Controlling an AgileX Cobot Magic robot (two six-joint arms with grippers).
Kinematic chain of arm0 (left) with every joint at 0, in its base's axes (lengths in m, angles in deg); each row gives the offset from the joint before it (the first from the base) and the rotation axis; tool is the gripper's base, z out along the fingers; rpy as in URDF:
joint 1: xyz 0 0 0.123 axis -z
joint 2: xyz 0 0 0 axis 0.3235 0.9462 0
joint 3: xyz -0.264 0.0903 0.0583 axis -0.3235 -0.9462 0
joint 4: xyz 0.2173 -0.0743 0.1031 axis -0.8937 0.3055 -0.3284
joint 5: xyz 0 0 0 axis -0.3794 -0.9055 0.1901
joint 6: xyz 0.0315 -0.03 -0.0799 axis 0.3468 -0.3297 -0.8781
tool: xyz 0 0 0 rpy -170.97 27.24 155.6
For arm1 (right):
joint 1: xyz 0 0 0.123 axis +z
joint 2: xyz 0 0 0 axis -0.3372 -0.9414 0
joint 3: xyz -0.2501 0.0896 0.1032 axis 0.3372 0.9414 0
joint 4: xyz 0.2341 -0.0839 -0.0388 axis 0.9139 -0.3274 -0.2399
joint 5: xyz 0 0 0 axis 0.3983 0.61 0.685
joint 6: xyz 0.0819 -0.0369 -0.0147 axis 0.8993 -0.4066 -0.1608
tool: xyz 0 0 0 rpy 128.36 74.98 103.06
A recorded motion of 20 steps. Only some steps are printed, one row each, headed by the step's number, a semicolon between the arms.
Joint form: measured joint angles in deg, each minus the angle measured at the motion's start. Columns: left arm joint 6, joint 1, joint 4, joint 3, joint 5, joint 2; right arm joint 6, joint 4, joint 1, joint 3, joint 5, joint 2.
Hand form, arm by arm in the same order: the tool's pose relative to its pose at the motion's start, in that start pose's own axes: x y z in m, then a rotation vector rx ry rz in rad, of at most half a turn. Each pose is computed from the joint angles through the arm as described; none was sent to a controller.
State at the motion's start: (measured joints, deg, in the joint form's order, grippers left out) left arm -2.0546 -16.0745 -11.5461 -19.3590 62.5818 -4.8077; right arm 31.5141 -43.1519 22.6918 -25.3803 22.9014 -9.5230
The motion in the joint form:
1: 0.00 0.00 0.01 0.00 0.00 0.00; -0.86 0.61 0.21 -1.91 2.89 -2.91
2: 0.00 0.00 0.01 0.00 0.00 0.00; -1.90 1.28 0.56 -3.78 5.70 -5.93
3: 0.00 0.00 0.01 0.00 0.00 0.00; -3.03 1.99 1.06 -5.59 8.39 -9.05
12: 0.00 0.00 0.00 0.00 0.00 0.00; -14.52 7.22 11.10 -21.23 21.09 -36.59
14: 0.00 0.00 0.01 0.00 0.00 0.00; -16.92 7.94 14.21 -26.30 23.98 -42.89
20: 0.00 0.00 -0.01 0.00 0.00 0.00; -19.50 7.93 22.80 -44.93 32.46 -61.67
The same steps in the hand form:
1: 0.0000 0.0000 0.0000 0.0001 0.0000 -0.0002; -0.0035 0.0008 0.0058 -0.0074 0.0679 -0.0057
2: 0.0000 0.0000 0.0000 0.0001 0.0000 -0.0002; -0.0065 0.0021 0.0121 -0.0188 0.1369 -0.0146
3: 0.0000 0.0000 0.0000 0.0001 0.0000 -0.0002; -0.0090 0.0038 0.0191 -0.0344 0.2065 -0.0256
12: 0.0000 0.0000 0.0000 0.0000 0.0000 0.0000; -0.0264 0.0453 0.0949 -0.2875 0.6191 -0.2253
14: 0.0000 0.0000 0.0000 0.0001 0.0000 -0.0002; -0.0322 0.0626 0.1138 -0.3603 0.6824 -0.2880
20: 0.0000 0.0000 0.0000 -0.0001 0.0000 0.0002; -0.0501 0.1259 0.1731 -0.5249 0.8123 -0.4382

